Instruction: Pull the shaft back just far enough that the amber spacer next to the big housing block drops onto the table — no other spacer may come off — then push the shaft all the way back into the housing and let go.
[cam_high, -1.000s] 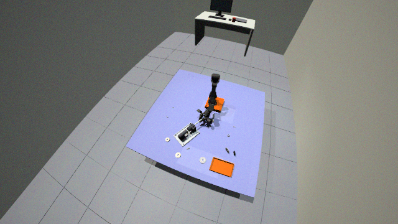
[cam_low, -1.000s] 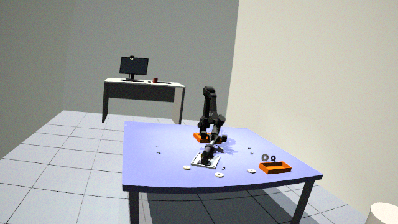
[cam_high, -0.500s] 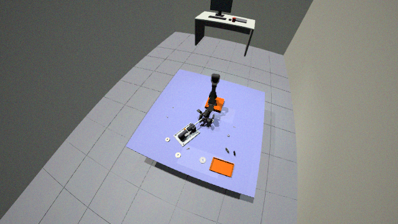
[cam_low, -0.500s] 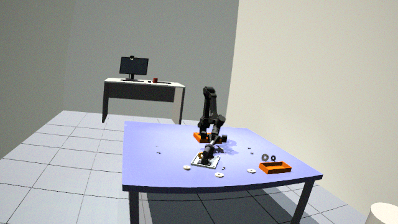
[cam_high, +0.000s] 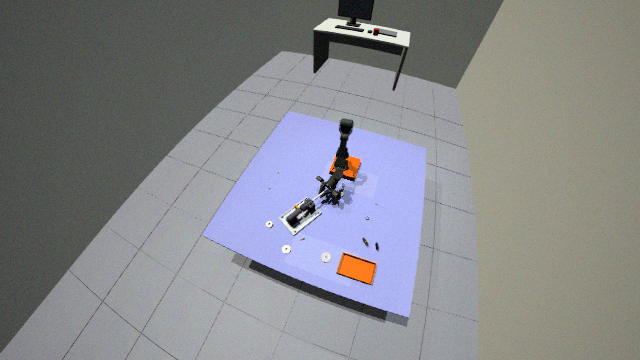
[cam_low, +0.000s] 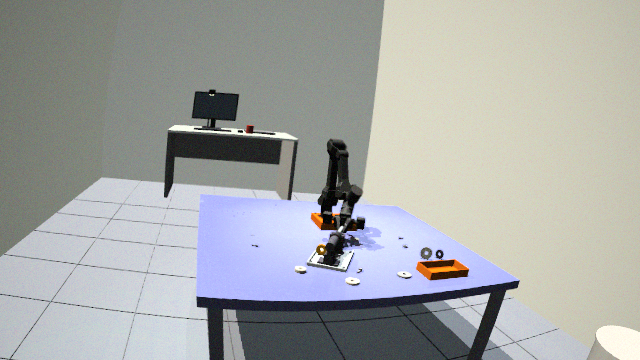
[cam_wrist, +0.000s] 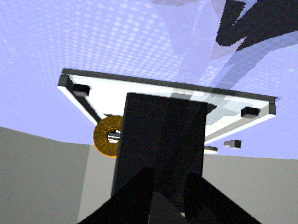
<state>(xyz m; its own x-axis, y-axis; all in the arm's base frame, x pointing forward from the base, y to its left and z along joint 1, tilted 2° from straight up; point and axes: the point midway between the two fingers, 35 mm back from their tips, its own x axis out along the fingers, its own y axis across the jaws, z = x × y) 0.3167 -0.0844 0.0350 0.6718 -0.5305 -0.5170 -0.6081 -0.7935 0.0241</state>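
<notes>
Now: gripper tip 4 cm short of the thin grey shaft, 3 cm to the left of it and 2 cm below it. From my gripper tip the other things lie so: orange tray 39 cm ahead, 29 cm to the left, 5 cm below.
</notes>
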